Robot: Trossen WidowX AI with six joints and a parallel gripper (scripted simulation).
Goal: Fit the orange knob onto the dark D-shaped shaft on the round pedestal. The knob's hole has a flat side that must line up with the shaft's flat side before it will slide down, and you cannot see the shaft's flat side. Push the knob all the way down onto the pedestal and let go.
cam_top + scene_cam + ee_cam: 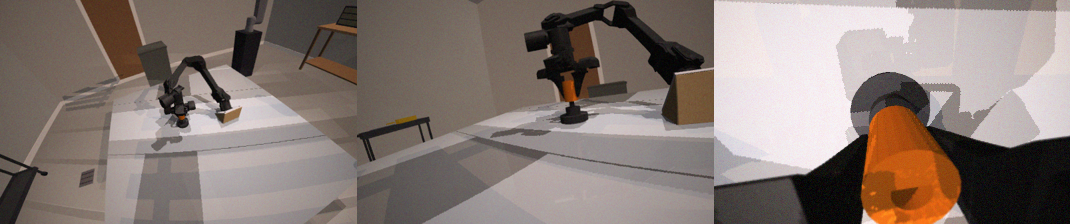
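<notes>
Now: gripper tip 20 mm below the orange knob. The rest, counted from my gripper tip: round pedestal: 40 mm below.
</notes>
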